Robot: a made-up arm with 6 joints. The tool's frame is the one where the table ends.
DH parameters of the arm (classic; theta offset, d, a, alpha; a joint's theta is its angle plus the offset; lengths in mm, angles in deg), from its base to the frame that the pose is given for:
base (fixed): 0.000 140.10 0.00 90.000
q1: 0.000 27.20 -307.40 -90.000
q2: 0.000 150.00 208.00 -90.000
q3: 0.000 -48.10 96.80 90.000
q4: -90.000 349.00 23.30 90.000
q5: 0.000 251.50 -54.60 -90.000
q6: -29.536 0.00 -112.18 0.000
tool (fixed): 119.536 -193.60 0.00 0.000
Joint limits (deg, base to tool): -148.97..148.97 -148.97..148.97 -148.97..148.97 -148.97..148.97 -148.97..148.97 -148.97..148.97
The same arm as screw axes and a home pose.
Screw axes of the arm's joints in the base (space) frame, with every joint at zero. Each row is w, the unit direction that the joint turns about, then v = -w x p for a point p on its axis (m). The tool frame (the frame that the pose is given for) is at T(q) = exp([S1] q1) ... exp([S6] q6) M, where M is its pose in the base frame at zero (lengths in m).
S1 = (0, -1, 0, 0.1401, 0.0000, 0.0000)
S2 = (0, 0, 1, -0.0272, 0.3074, 0.0000)
S3 = (0, 1, 0, -0.2901, 0.0000, -0.0994)
S4 = (0, 0, 1, -0.0753, 0.0026, 0.0000)
S5 = (-1, 0, 0, 0.0000, -0.6391, -0.0986)
S6 = (0, 0, 1, -0.0440, 0.2541, 0.0000)
M: xyz -0.1988 0.0536 0.4455 (m) rpy 0.00 0.00 0.00 (deg, as in URDF)
Joint limits (deg, base to tool): -148.97..148.97 -148.97..148.97 -148.97..148.97 -148.97..148.97 -148.97..148.97 -148.97..148.97

